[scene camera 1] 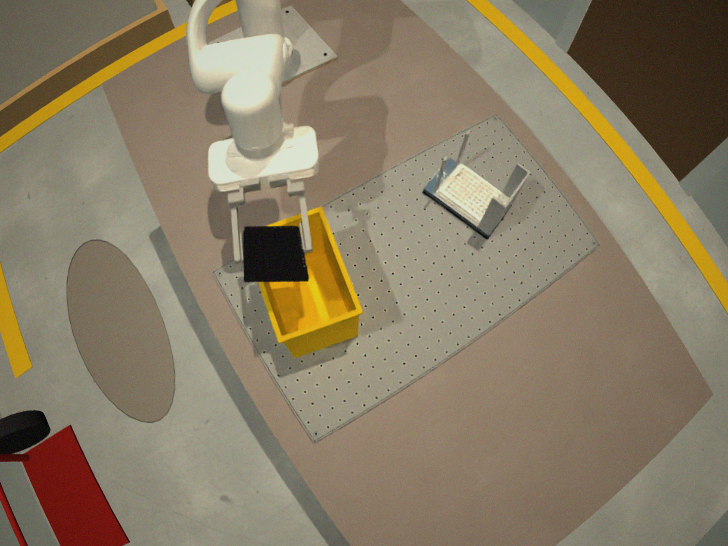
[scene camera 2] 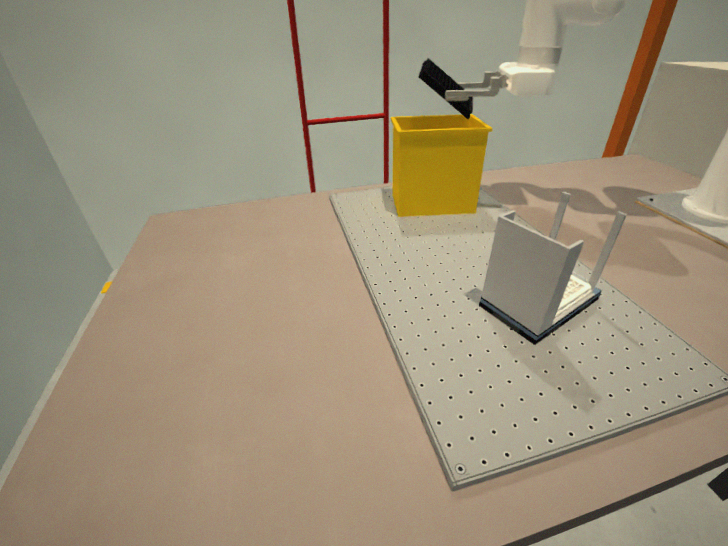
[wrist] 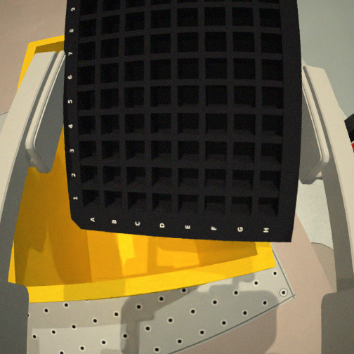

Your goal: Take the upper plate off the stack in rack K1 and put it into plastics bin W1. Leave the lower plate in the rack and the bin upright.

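Pixels of known places: hand, its tool point: (scene camera 1: pixel 272 242) (scene camera 2: pixel 455 91); arm's base, origin of its link: (scene camera 2: pixel 713 211).
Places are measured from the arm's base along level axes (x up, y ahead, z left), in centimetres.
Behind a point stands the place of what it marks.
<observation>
The upper plate (scene camera 1: pixel 275 253) @[x 24.8, y 61.0, z -14.7 cm] (scene camera 2: pixel 445 86) @[x 24.5, y 61.5, z -12.4 cm] (wrist: pixel 185 115) is black with square wells and is held tilted. My gripper (scene camera 1: pixel 271 252) @[x 23.2, y 58.7, z -14.7 cm] (scene camera 2: pixel 458 92) (wrist: pixel 177 120) is shut on it, one finger at each side edge. The yellow plastics bin W1 (scene camera 1: pixel 310 346) @[x 5.3, y 70.8, z -15.2 cm] (scene camera 2: pixel 438 170) @[x 10.0, y 63.3, z -6.4 cm] (wrist: pixel 125 292) stands upright. The held plate is above one end of the bin, its low edge close over the rim in the scene camera 2 view. The white lower plate (scene camera 1: pixel 470 192) @[x 3.1, y 55.1, z 23.9 cm] (scene camera 2: pixel 573 292) @[x 3.3, y 52.1, z 26.2 cm] lies in rack K1 (scene camera 1: pixel 492 218) @[x 8.4, y 63.3, z 23.0 cm] (scene camera 2: pixel 525 276) @[x 8.7, y 61.7, z 28.4 cm], which has a blue base, grey walls and thin posts.
The bin and rack stand apart on a grey perforated board (scene camera 1: pixel 423 293) @[x 0.0, y 68.9, z 7.2 cm] (scene camera 2: pixel 470 387) @[x 0.0, y 70.3, z 37.1 cm] (wrist: pixel 200 315) on the brownish table (scene camera 1: pixel 499 423) @[x -1.3, y 97.2, z 10.2 cm] (scene camera 2: pixel 246 352) @[x -1.3, y 97.9, z 27.4 cm]. The rack's posts and walls stick up. The arm's base plate (scene camera 1: pixel 308 49) @[x -0.1, y 3.6, z 9.5 cm] is on the table behind the board.
</observation>
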